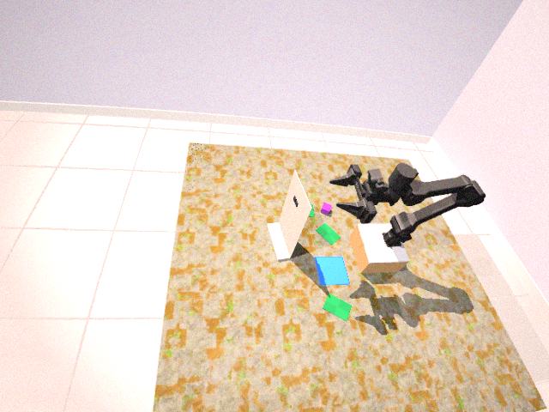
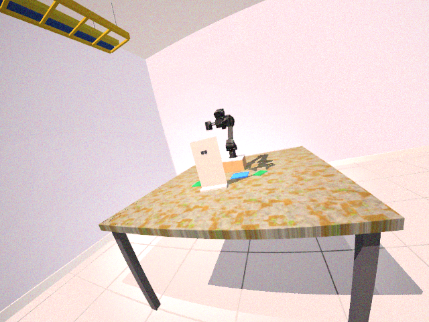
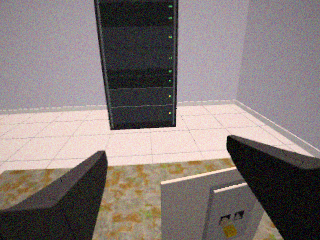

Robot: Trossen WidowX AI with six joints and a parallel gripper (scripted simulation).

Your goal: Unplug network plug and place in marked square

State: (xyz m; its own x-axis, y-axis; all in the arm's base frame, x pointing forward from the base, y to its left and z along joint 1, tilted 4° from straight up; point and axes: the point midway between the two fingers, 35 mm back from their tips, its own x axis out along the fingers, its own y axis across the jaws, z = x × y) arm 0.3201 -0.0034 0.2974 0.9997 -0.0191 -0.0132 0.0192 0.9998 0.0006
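Right now the yellowish plug is 150 mm below my gripper tip, 90 mm to the right of it and 40 mm ahead of it. Also, from my gripper tip: blue marked square 380 mm below, 120 mm behind, 60 mm to the left; cream panel 240 mm below, 90 mm to the right, 60 mm ahead.
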